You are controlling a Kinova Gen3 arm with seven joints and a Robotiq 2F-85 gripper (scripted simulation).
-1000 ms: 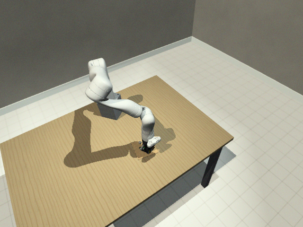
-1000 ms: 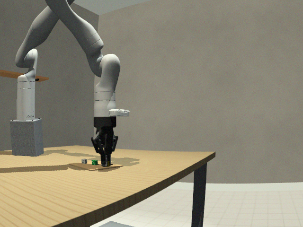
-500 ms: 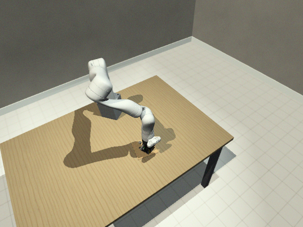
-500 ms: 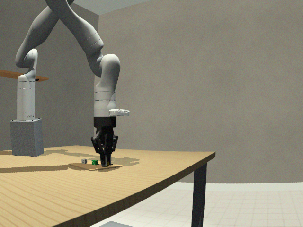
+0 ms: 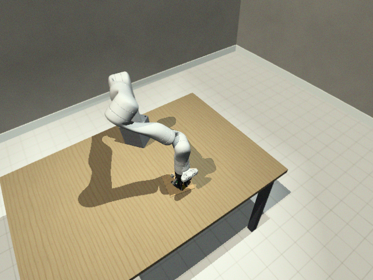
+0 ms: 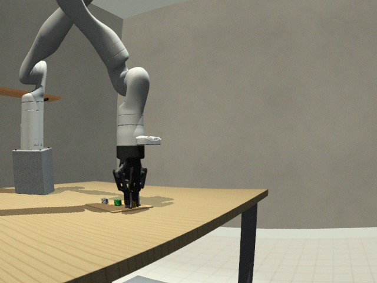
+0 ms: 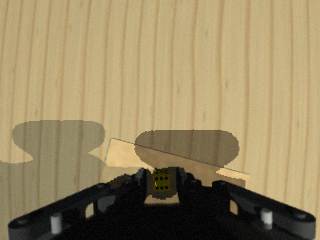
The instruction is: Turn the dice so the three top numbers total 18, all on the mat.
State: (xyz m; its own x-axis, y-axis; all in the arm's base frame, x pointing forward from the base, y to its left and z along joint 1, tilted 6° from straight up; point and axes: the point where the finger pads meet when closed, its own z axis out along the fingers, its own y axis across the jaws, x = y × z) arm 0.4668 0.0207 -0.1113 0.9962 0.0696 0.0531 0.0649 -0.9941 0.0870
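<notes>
My hand is 1 cm above the yellow die. From my hand the other things lie so: white die: 10 cm behind, 1 cm to the right, 1 cm below; tan mat: 5 cm behind, 2 cm below; green die: 5 cm behind, 1 cm below.
</notes>
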